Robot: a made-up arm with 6 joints.
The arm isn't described. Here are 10 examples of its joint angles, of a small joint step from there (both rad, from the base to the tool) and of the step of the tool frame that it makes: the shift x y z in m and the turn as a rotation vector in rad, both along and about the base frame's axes.
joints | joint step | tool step
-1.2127 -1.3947 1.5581 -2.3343 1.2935 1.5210 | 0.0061 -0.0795 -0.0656 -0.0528 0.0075 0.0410 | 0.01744 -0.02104 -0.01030 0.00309 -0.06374 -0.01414
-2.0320 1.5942 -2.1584 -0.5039 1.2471 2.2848 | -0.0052 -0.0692 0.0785 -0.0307 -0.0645 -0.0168 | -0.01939 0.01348 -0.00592 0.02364 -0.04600 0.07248
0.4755 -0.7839 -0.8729 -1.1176 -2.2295 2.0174 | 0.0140 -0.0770 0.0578 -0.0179 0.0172 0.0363 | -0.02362 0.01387 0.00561 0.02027 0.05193 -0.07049
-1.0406 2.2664 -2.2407 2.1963 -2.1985 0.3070 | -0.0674 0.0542 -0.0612 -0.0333 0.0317 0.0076 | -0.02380 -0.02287 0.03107 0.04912 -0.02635 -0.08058
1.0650 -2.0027 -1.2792 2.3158 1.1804 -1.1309 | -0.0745 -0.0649 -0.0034 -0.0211 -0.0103 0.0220 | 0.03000 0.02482 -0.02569 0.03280 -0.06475 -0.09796
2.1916 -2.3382 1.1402 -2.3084 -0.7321 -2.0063 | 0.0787 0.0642 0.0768 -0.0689 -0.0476 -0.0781 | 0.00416 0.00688 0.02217 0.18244 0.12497 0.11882
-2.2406 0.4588 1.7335 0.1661 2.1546 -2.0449 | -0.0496 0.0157 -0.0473 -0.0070 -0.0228 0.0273 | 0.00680 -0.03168 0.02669 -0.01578 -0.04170 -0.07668
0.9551 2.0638 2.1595 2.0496 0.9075 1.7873 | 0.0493 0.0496 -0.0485 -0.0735 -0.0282 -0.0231 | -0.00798 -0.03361 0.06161 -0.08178 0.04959 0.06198
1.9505 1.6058 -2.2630 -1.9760 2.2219 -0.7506 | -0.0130 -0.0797 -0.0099 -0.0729 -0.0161 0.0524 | -0.00271 0.07815 -0.00556 -0.11285 -0.00171 -0.16027
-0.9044 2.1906 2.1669 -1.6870 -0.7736 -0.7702 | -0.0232 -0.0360 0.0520 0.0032 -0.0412 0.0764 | 0.03717 0.00929 0.00341 -0.01671 0.01408 0.08168
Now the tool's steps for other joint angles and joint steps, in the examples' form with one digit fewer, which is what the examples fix.
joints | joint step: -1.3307 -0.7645 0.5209 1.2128 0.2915 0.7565 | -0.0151 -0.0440 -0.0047 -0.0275 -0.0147 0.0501
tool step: 0.0064 -0.0022 0.0060 0.0271 -0.0080 -0.0176
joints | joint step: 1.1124 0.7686 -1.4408 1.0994 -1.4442 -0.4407 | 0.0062 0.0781 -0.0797 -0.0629 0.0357 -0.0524
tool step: -0.0116 0.0092 -0.0005 0.1002 0.0745 0.0097
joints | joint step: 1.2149 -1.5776 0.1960 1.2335 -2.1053 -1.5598 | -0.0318 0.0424 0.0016 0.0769 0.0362 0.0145
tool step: 0.0212 -0.0015 -0.0304 0.0726 -0.0656 0.0590
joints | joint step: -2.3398 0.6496 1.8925 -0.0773 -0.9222 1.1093 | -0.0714 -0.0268 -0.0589 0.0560 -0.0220 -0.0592
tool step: -0.0369 0.0047 0.0187 -0.0830 -0.0323 -0.0444
